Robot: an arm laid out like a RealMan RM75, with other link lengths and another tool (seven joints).
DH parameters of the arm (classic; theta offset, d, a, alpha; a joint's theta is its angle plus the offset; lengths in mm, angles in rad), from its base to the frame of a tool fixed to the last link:
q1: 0 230.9 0 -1.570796
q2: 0 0 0 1.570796
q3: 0 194.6 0 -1.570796
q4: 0 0 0 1.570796
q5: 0 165.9 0 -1.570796
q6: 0 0 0 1.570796
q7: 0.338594 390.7 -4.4 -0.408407
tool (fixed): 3.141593 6.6 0 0
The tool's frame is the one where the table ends.
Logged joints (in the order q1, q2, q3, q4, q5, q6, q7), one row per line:
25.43 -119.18 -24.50 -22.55 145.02 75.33 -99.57
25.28 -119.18 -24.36 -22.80 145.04 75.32 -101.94
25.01 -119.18 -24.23 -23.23 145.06 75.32 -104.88
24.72 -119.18 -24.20 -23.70 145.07 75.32 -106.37
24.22 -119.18 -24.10 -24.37 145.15 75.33 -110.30
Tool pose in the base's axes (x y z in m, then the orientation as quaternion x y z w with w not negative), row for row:
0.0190 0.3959 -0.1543 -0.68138 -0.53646 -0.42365 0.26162
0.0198 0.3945 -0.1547 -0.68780 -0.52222 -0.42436 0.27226
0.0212 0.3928 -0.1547 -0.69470 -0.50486 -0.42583 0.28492
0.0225 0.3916 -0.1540 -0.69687 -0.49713 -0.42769 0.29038
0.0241 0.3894 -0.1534 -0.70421 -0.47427 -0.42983 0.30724
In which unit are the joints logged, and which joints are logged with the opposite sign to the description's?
The joints are logged in degrees. Opposite sign: q1, q7.
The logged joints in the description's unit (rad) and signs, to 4 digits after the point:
-0.4438 -2.0801 -0.4276 -0.3936 2.5311 1.3148 1.7378
-0.4412 -2.0801 -0.4252 -0.3979 2.5314 1.3146 1.7792
-0.4365 -2.0801 -0.4229 -0.4054 2.5318 1.3146 1.8305
-0.4314 -2.0801 -0.4224 -0.4136 2.5319 1.3146 1.8565
-0.4227 -2.0801 -0.4206 -0.4253 2.5333 1.3148 1.9251

